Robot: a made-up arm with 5 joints. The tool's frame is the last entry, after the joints.
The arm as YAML. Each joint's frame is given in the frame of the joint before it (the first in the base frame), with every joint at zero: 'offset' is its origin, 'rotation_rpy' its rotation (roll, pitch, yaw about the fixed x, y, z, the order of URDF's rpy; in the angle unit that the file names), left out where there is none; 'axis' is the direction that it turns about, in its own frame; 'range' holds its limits. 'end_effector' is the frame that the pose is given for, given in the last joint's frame.
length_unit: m
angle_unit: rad
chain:
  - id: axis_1
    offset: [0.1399, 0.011, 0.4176]
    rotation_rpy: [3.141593, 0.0, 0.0]
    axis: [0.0, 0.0, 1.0]
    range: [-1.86, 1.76]
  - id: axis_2
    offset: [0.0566, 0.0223, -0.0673]
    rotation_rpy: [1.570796, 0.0, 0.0]
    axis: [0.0, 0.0, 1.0]
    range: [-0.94, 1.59]
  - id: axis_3
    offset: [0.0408, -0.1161, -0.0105]
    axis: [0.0, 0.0, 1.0]
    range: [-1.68, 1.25]
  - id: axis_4
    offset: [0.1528, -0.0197, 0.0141]
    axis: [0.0, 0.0, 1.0]
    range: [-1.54, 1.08]
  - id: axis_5
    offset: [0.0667, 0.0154, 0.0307]
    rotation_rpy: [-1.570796, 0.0, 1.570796]
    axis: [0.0, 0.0, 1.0]
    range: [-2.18, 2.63]
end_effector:
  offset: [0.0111, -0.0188, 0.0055]
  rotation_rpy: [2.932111, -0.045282, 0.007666]
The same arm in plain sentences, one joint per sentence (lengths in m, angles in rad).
The arm has five revolute joints in a row. What follows holds with every joint at zero, and every direction is one of the base frame's. Joint 1 is mounted 0.1399 m along +x and 0.0110 m along +y and 0.4176 m along +z from the base frame's origin and rotates about -z, from -1.8600 to 1.7600 rad. Joint 2 is mounted 0.0566 m along +x and 0.0223 m along -y and 0.0673 m along +z from joint 1 and rotates about +y, from -0.9400 to 1.5900 rad. Joint 3 is mounted 0.0408 m along +x and 0.0105 m along -y and 0.1161 m along +z from joint 2 and rotates about +y, from -1.6800 to 1.2500 rad. Joint 4 is mounted 0.1528 m along +x and 0.0141 m along +y and 0.0197 m along +z from joint 3 and rotates about +y, from -1.5400 to 1.0800 rad. Joint 5 is mounted 0.0667 m along +x and 0.0307 m along +y and 0.0154 m along -z from joint 4 and rotates about -x, from -2.1800 to 2.6300 rad. The tool frame, which is the frame that the pose is given for, is mounted 0.0055 m along -x and 0.0188 m along +y and 0.0111 m along -z from joint 5; its axes are the base frame's turned by roll 3.0999, pitch 1.5249 and yaw -2.9740 rad (as in URDF: about the fixed x, then y, then z).
